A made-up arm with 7 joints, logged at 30 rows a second.
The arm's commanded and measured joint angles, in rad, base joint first. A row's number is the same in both.
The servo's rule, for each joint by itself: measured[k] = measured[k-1] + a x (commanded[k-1-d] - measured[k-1]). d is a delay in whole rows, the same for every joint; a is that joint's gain. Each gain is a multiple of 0.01, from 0.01 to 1. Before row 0 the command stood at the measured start. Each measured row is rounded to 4 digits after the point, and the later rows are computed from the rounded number. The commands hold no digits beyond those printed.
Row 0, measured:
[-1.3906 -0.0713 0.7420 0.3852 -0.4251 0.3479 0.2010]
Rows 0 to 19, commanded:
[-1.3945 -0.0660 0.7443 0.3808 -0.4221 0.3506 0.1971]
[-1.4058 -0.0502 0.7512 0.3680 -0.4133 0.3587 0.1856]
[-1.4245 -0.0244 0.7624 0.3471 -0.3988 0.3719 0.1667]
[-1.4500 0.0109 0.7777 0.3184 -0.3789 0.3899 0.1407]
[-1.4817 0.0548 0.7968 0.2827 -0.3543 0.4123 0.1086]
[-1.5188 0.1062 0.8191 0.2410 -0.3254 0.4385 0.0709]
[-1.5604 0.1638 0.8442 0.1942 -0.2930 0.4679 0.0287]
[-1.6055 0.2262 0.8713 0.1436 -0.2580 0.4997 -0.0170]
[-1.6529 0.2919 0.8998 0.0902 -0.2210 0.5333 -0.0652]
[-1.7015 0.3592 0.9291 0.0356 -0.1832 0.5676 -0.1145]
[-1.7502 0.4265 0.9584 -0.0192 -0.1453 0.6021 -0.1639]
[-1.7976 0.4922 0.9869 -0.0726 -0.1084 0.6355 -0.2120]
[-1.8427 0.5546 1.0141 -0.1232 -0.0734 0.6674 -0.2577]
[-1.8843 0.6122 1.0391 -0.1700 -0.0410 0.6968 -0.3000]
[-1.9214 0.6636 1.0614 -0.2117 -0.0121 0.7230 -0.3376]
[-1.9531 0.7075 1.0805 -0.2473 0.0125 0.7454 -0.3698]
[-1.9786 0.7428 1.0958 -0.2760 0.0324 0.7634 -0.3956]
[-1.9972 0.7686 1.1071 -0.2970 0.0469 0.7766 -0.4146]
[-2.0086 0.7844 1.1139 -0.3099 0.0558 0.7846 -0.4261]
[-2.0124 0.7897 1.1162 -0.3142 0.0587 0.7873 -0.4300]
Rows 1 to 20, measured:
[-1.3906 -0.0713 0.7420 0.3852 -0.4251 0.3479 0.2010]
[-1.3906 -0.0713 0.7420 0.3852 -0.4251 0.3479 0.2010]
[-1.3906 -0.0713 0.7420 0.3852 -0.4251 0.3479 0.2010]
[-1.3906 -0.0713 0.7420 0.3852 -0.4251 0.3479 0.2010]
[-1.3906 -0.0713 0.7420 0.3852 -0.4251 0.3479 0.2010]
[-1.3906 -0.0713 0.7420 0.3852 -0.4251 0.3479 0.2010]
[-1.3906 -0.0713 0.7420 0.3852 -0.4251 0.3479 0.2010]
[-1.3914 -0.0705 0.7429 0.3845 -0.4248 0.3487 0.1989]
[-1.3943 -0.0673 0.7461 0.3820 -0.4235 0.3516 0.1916]
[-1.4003 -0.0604 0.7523 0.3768 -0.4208 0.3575 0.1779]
[-1.4102 -0.0490 0.7620 0.3680 -0.4162 0.3669 0.1574]
[-1.4245 -0.0324 0.7752 0.3552 -0.4094 0.3801 0.1306]
[-1.4434 -0.0102 0.7919 0.3381 -0.4002 0.3970 0.0978]
[-1.4668 0.0176 0.8118 0.3165 -0.3884 0.4176 0.0598]
[-1.4945 0.0510 0.8344 0.2906 -0.3741 0.4414 0.0176]
[-1.5262 0.0895 0.8593 0.2605 -0.3573 0.4681 -0.0279]
[-1.5613 0.1327 0.8858 0.2268 -0.3381 0.4970 -0.0755]
[-1.5991 0.1797 0.9134 0.1899 -0.3169 0.5275 -0.1241]
[-1.6388 0.2297 0.9413 0.1505 -0.2940 0.5588 -0.1724]
[-1.6796 0.2817 0.9690 0.1094 -0.2697 0.5903 -0.2193]
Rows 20 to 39, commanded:
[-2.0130 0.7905 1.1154 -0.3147 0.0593 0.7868 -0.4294]
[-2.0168 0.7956 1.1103 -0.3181 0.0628 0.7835 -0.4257]
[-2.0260 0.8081 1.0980 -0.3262 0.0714 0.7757 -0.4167]
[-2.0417 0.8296 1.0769 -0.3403 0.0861 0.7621 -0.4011]
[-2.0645 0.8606 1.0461 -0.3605 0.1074 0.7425 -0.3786]
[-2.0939 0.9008 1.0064 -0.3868 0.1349 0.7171 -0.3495]
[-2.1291 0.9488 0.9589 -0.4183 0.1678 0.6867 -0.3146]
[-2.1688 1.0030 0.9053 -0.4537 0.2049 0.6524 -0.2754]
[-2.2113 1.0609 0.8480 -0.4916 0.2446 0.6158 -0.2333]
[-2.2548 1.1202 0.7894 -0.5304 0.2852 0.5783 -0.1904]
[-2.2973 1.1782 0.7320 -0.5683 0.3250 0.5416 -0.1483]
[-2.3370 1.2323 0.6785 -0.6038 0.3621 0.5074 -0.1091]
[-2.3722 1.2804 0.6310 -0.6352 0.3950 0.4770 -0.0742]
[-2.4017 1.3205 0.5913 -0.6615 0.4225 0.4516 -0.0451]
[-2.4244 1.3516 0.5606 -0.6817 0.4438 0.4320 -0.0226]
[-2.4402 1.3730 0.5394 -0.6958 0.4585 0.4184 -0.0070]
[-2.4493 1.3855 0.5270 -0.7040 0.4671 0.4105 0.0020]
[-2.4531 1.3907 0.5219 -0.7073 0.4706 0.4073 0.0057]
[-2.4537 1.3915 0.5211 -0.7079 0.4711 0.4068 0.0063]
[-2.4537 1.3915 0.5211 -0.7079 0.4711 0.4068 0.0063]
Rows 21 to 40, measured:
[-1.7205 0.3346 0.9956 0.0675 -0.2445 0.6212 -0.2637]
[-1.7607 0.3872 1.0206 0.0256 -0.2189 0.6507 -0.3043]
[-1.7992 0.4384 1.0434 -0.0153 -0.1934 0.6782 -0.3403]
[-1.8351 0.4871 1.0633 -0.0544 -0.1686 0.7029 -0.3707]
[-1.8675 0.5321 1.0799 -0.0908 -0.1449 0.7243 -0.3948]
[-1.8957 0.5725 1.0928 -0.1237 -0.1228 0.7418 -0.4120]
[-1.9190 0.6073 1.1017 -0.1523 -0.1028 0.7550 -0.4219]
[-1.9378 0.6366 1.1069 -0.1767 -0.0850 0.7642 -0.4260]
[-1.9536 0.6620 1.1082 -0.1979 -0.0687 0.7698 -0.4258]
[-1.9681 0.6854 1.1043 -0.2171 -0.0533 0.7715 -0.4208]
[-1.9828 0.7085 1.0939 -0.2356 -0.0380 0.7688 -0.4100]
[-1.9991 0.7328 1.0757 -0.2543 -0.0220 0.7612 -0.3927]
[-2.0181 0.7597 1.0494 -0.2742 -0.0047 0.7484 -0.3689]
[-2.0403 0.7900 1.0150 -0.2958 0.0143 0.7305 -0.3390]
[-2.0660 0.8241 0.9733 -0.3195 0.0353 0.7079 -0.3040]
[-2.0951 0.8620 0.9257 -0.3453 0.0583 0.6812 -0.2651]
[-2.1270 0.9033 0.8739 -0.3731 0.0833 0.6514 -0.2240]
[-2.1611 0.9473 0.8200 -0.4024 0.1099 0.6196 -0.1824]
[-2.1963 0.9929 0.7662 -0.4326 0.1376 0.5871 -0.1421]
[-2.2315 1.0389 0.7148 -0.4630 0.1659 0.5552 -0.1048]

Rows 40 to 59, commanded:
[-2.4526 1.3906 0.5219 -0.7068 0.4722 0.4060 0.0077]
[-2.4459 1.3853 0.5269 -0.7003 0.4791 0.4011 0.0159]
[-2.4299 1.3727 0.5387 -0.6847 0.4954 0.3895 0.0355]
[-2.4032 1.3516 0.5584 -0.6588 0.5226 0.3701 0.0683]
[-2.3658 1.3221 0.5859 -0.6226 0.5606 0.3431 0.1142]
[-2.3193 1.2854 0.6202 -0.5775 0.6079 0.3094 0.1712]
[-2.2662 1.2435 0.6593 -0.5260 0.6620 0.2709 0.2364]
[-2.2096 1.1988 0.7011 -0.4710 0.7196 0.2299 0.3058]
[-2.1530 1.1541 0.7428 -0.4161 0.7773 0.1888 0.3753]
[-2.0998 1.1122 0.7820 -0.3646 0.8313 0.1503 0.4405]
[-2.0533 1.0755 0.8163 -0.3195 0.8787 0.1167 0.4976]
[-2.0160 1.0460 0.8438 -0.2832 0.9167 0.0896 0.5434]
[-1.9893 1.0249 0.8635 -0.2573 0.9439 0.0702 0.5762]
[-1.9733 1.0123 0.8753 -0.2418 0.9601 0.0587 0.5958]
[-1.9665 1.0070 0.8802 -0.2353 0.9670 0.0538 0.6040]
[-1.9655 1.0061 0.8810 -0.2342 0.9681 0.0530 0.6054]
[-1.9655 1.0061 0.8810 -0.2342 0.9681 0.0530 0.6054]
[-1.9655 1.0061 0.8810 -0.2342 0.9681 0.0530 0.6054]
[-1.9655 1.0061 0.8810 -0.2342 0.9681 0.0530 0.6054]
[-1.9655 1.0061 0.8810 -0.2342 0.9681 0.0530 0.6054]
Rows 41 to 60, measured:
[-2.2655 1.0840 0.6679 -0.4928 0.1941 0.5252 -0.0720]
[-2.2973 1.1268 0.6271 -0.5211 0.2216 0.4982 -0.0448]
[-2.3259 1.1662 0.5938 -0.5473 0.2477 0.4751 -0.0240]
[-2.3506 1.2013 0.5684 -0.5708 0.2718 0.4564 -0.0097]
[-2.3711 1.2316 0.5507 -0.5913 0.2937 0.4422 -0.0012]
[-2.3876 1.2572 0.5395 -0.6088 0.3132 0.4319 0.0029]
[-2.4008 1.2787 0.5325 -0.6237 0.3306 0.4246 0.0048]
[-2.4112 1.2966 0.5285 -0.6362 0.3462 0.4192 0.0064]
[-2.4181 1.3108 0.5279 -0.6458 0.3608 0.4140 0.0116]
[-2.4205 1.3207 0.5320 -0.6516 0.3756 0.4069 0.0247]
[-2.4170 1.3256 0.5420 -0.6527 0.3918 0.3962 0.0487]
[-2.4068 1.3250 0.5587 -0.6482 0.4104 0.3808 0.0847]
[-2.3893 1.3187 0.5821 -0.6376 0.4321 0.3601 0.1323]
[-2.3647 1.3067 0.6114 -0.6209 0.4574 0.3342 0.1896]
[-2.3337 1.2894 0.6455 -0.5984 0.4862 0.3040 0.2535]
[-2.2976 1.2678 0.6825 -0.5711 0.5182 0.2706 0.3205]
[-2.2580 1.2429 0.7203 -0.5401 0.5526 0.2357 0.3865]
[-2.2171 1.2161 0.7568 -0.5070 0.5885 0.2012 0.4476]
[-2.1769 1.1889 0.7899 -0.4734 0.6246 0.1688 0.5003]
[-2.1394 1.1627 0.8179 -0.4410 0.6597 0.1402 0.5420]

